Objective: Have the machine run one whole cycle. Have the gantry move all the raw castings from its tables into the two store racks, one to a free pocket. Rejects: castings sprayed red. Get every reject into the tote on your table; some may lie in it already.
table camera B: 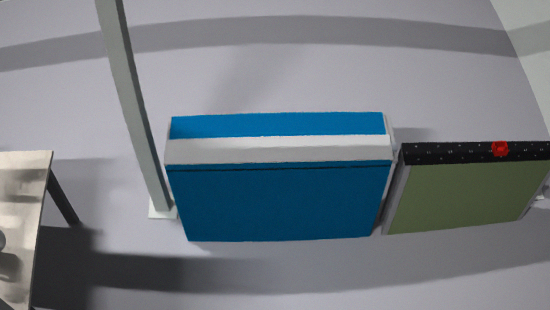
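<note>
A small red casting (500, 148) sits on the black, white-dotted top of a green-fronted cabinet (465, 197) at the right. Neither gripper shows in this view. The gantry's carriage, the store racks and the tote cannot be made out here.
A large blue cabinet (280, 205) with a pale top band stands in the middle, close beside the green-fronted one. A grey upright post (131, 95) stands on a foot plate at its left. The corner of a metal table (37, 180) shows at the left edge. Dark shadows cross the floor.
</note>
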